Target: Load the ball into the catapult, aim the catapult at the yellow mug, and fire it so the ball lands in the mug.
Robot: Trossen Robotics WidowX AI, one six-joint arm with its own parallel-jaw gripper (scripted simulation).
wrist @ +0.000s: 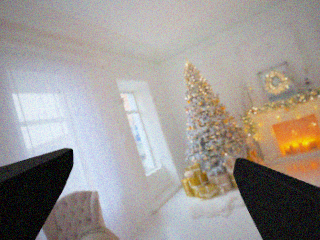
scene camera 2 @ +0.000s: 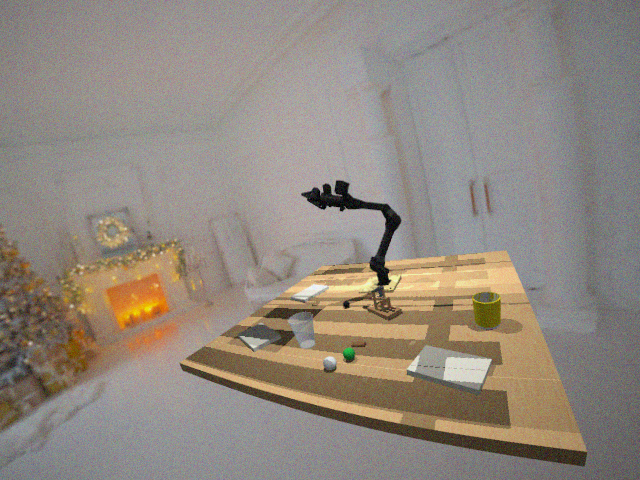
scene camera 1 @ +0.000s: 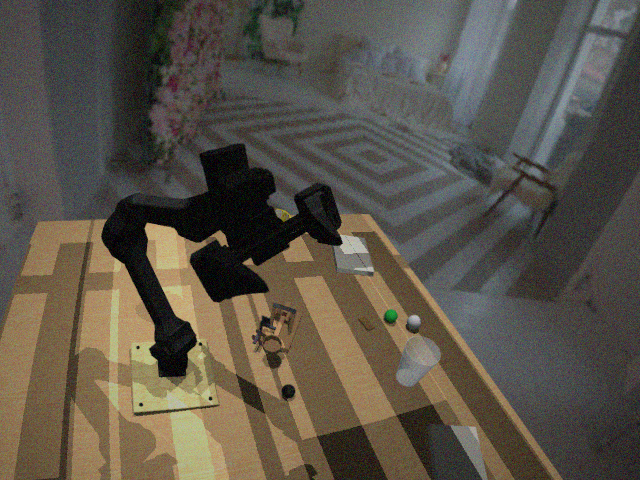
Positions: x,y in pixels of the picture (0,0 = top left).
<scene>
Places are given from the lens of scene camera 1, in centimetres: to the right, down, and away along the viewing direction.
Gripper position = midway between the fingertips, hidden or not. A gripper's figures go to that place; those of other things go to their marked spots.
my gripper (scene camera 1: pixel 304 263): -2, 2, 39
clear cup (scene camera 1: pixel 420 354): 26, 30, 98
wooden catapult (scene camera 1: pixel 279 331): -10, 23, 97
</scene>
